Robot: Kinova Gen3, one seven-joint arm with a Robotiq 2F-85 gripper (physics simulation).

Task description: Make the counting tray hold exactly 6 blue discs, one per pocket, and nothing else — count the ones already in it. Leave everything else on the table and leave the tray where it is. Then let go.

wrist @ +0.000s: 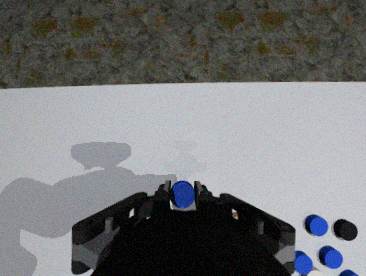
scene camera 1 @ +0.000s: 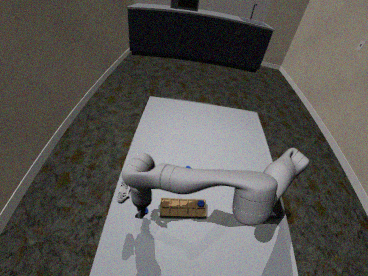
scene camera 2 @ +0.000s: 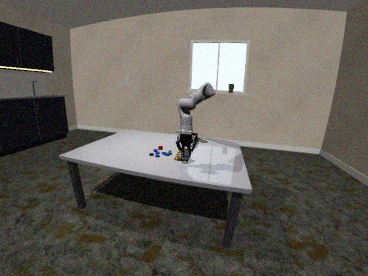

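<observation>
My gripper [scene camera 1: 142, 214] [wrist: 182, 187] is shut on a blue disc [scene camera 1: 146, 211] [scene camera 2: 186, 156] [wrist: 183, 196] and holds it above the table, off the left end of the tray in scene camera 1. The wooden counting tray [scene camera 1: 183, 211] lies on the table; a blue disc [scene camera 1: 201, 203] sits in a pocket at its right end. Shadow and the arm make its other pockets hard to read. Loose blue discs [wrist: 317, 225] [wrist: 331, 257] [wrist: 302, 263] lie at the lower right of the wrist view.
A black disc [wrist: 345, 230] lies beside the loose blue discs. In scene camera 2, a red cube [scene camera 2: 160, 148] and a green piece [scene camera 2: 169, 152] lie near them. The arm [scene camera 1: 200, 181] stretches over the area behind the tray and hides part of it. The table edge runs beyond the gripper.
</observation>
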